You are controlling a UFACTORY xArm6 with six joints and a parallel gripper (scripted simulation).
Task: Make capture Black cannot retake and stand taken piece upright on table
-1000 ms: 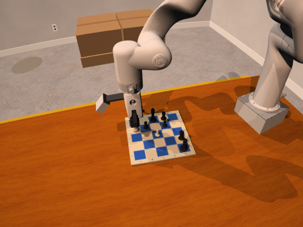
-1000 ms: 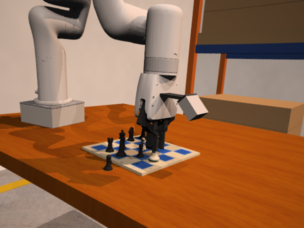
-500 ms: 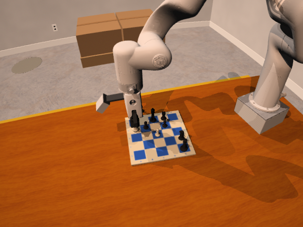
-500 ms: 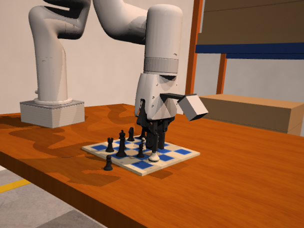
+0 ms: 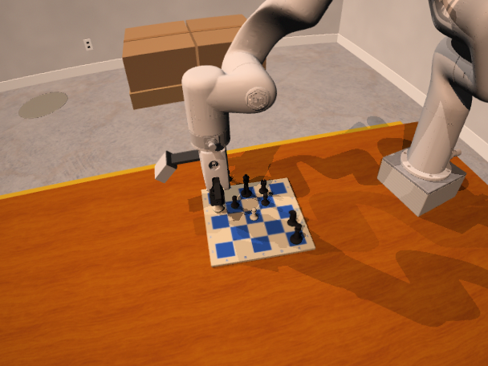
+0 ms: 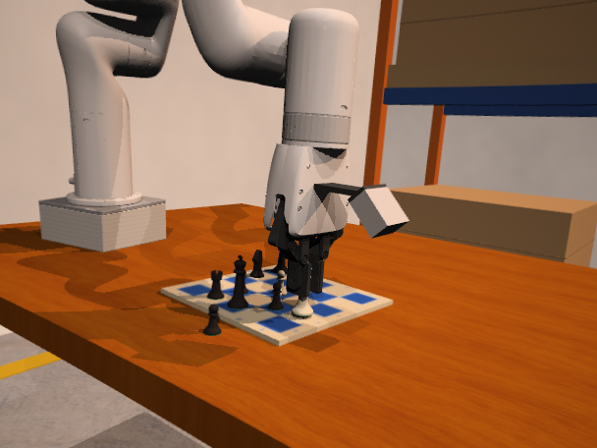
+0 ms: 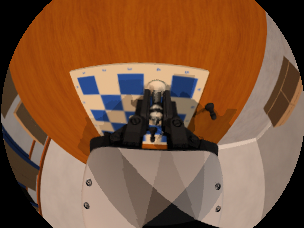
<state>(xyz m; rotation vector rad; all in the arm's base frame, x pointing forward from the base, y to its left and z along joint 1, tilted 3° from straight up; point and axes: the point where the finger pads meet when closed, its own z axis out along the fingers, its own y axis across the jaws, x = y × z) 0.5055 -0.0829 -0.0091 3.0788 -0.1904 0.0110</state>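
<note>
Right now the tall white piece is 10 mm below my hand. The rest, counted from my hand: white pawn: 70 mm behind, 50 mm to the left, 40 mm below; then blue-and-cream chessboard: 70 mm behind, 50 mm to the left, 50 mm below; then black tall piece: 80 mm behind, 30 mm to the right, 20 mm below.
</note>
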